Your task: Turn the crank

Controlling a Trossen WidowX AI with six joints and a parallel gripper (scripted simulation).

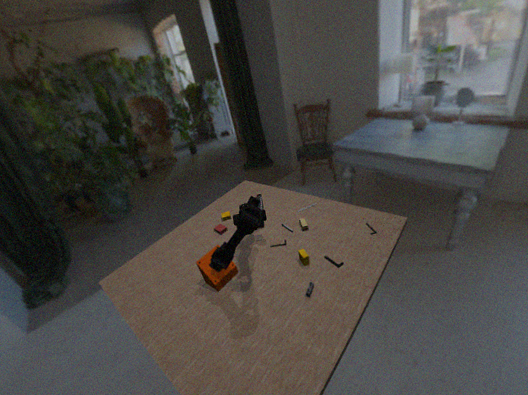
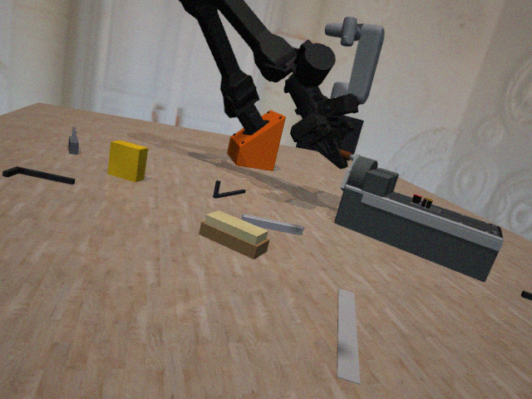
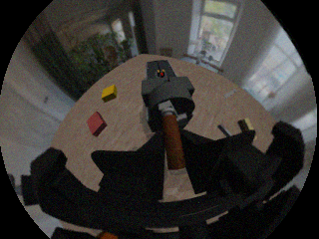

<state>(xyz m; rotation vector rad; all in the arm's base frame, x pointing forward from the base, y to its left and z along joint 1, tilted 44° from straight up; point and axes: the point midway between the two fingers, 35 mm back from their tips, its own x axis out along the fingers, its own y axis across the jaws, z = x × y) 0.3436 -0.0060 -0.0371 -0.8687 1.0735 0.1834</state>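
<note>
The brown crank handle lies 2 cm behind my gripper tip, 1 cm to the right of it and 2 cm above it. From my gripper tip the other things lie so: red pointer 13 cm ahead, 7 cm to the left, 1 cm below; red block 6 cm behind, 23 cm to the left, 8 cm below; grey bar 9 cm ahead, 18 cm to the right, 9 cm below.
</note>
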